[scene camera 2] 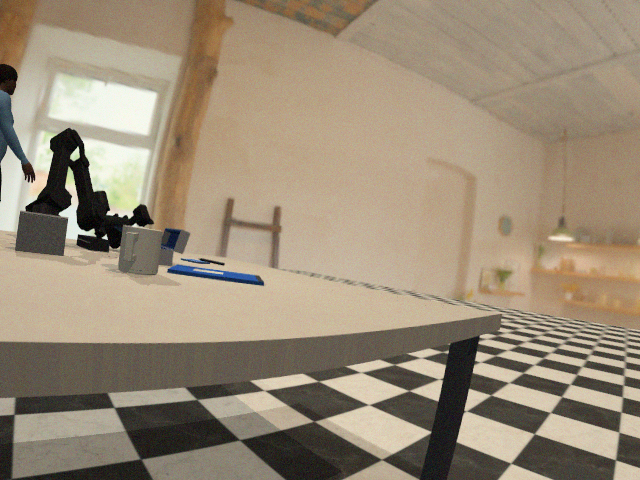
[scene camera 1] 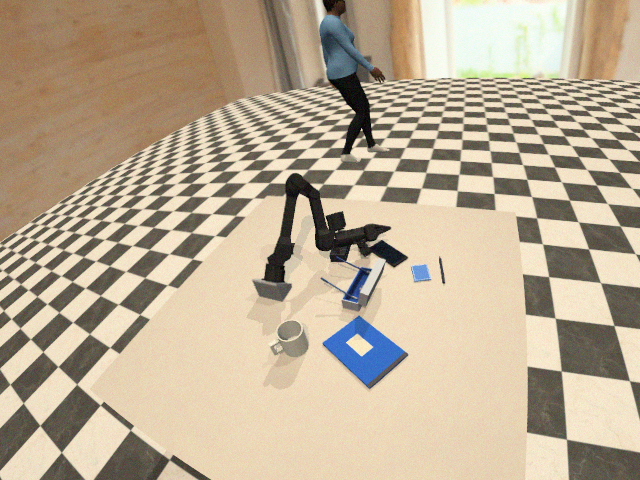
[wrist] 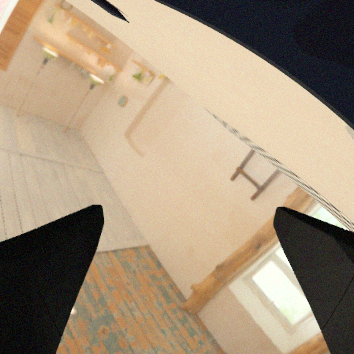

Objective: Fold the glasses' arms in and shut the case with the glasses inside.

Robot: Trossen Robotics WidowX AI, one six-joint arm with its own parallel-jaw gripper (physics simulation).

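The grey glasses case stands open on the table with its blue lining showing and its lid raised on the right side. The glasses lie in it. Their two thin blue arms, the near one and the far one, are unfolded and stick out past the case's left side. My gripper is open and empty. It points away to the right, low over the table, beyond the case's far end and near the phone. The glasses and case do not show in the wrist view. In scene camera 2 the mug hides part of the case.
A dark phone lies right behind the case. A blue pad and pen lie to its right. A blue notebook and grey mug are nearer the front. A person stands beyond the table.
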